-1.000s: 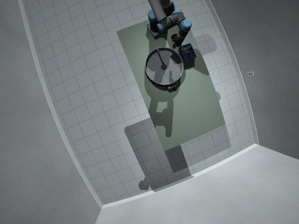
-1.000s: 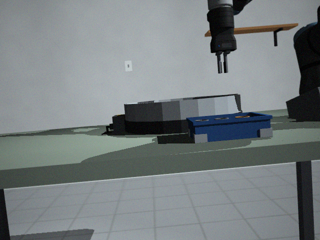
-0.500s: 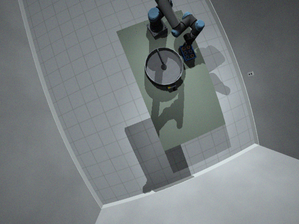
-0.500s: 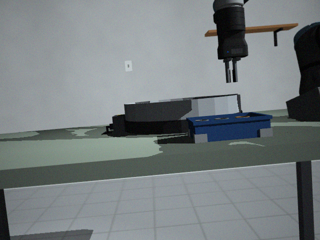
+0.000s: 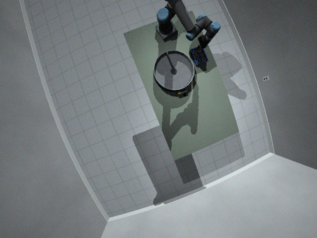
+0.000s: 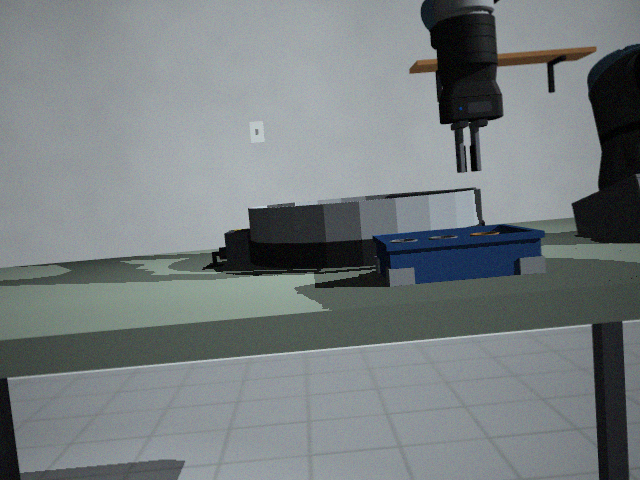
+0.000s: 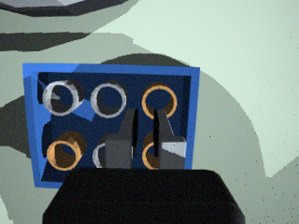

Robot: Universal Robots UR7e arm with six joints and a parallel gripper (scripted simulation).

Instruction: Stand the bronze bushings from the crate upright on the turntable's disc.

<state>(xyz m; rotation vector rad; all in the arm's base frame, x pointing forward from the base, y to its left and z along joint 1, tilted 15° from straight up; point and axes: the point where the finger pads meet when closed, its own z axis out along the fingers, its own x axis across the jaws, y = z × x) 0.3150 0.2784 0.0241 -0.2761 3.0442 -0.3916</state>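
The crate is 12 cm below my hand, 4 cm to the left of it and 3 cm ahead of it. The rest, counted from my hand: turntable disc 29 cm to the right, 16 cm ahead, 9 cm below.
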